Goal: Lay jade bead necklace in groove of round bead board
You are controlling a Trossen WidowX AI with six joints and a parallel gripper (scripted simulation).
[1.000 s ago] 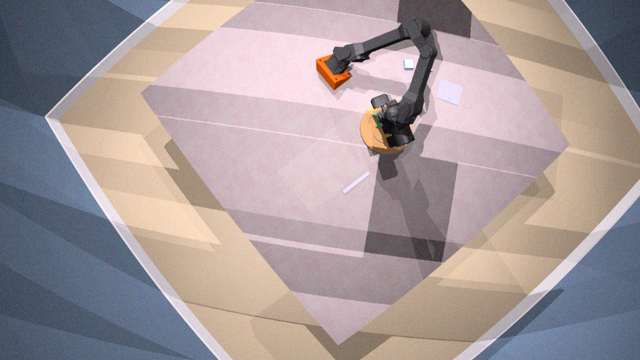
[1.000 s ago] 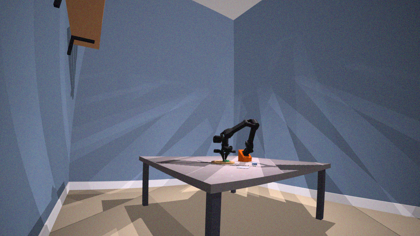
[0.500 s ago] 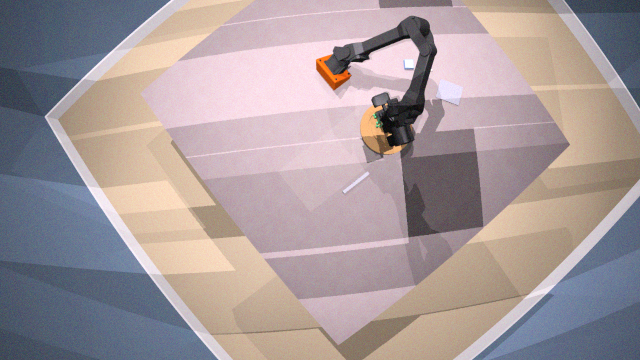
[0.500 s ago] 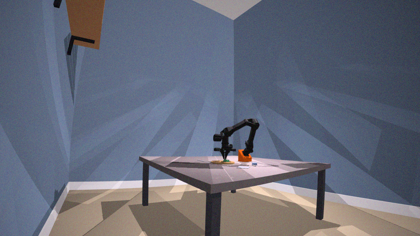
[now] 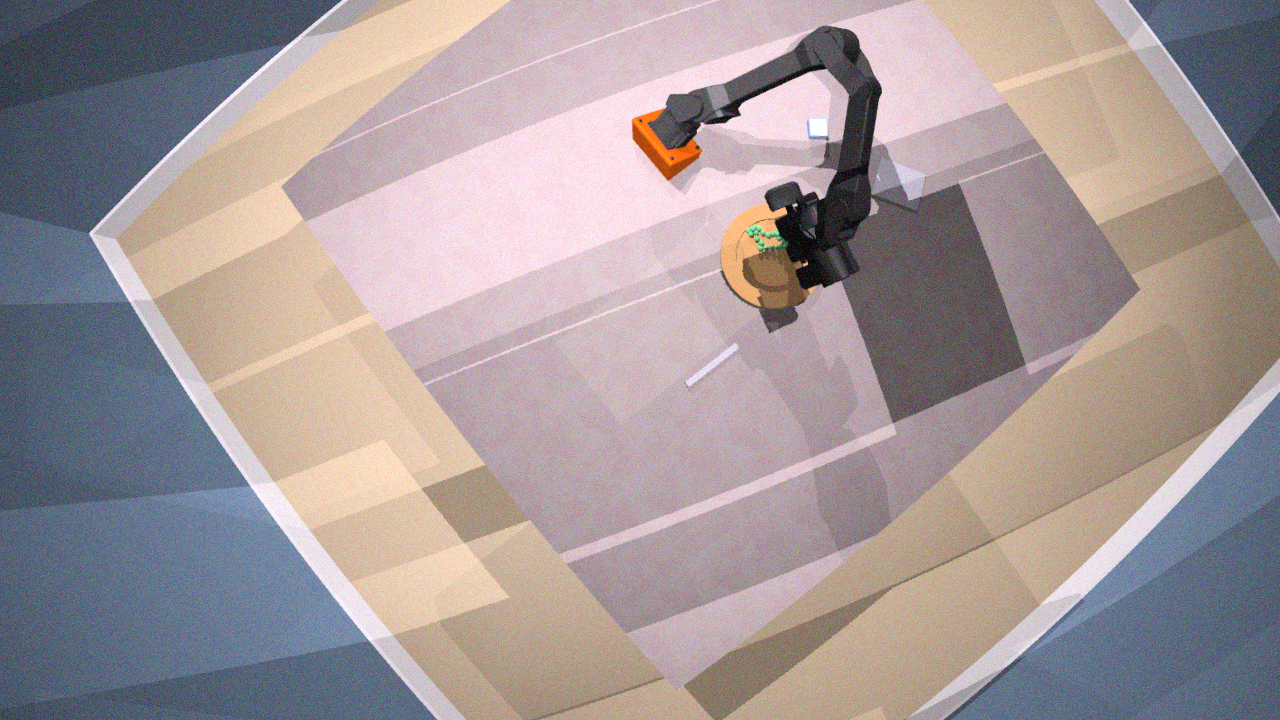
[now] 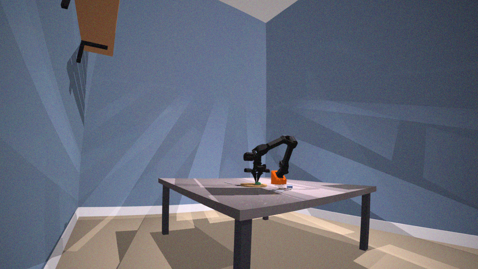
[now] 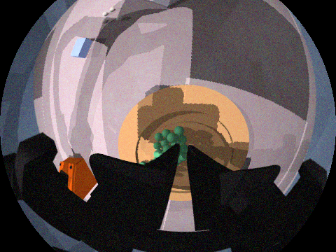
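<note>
My gripper tip is now 4 cm to the left of the round tan bead board and 2 cm above it. The rest, counted from my gripper tip: white strip (25 cm to the right, 11 cm ahead, 3 cm below); pale square sheet (27 cm to the left, 3 cm below, 2 cm ahead); blue cube (19 cm to the left, 16 cm behind, 2 cm below).
</note>
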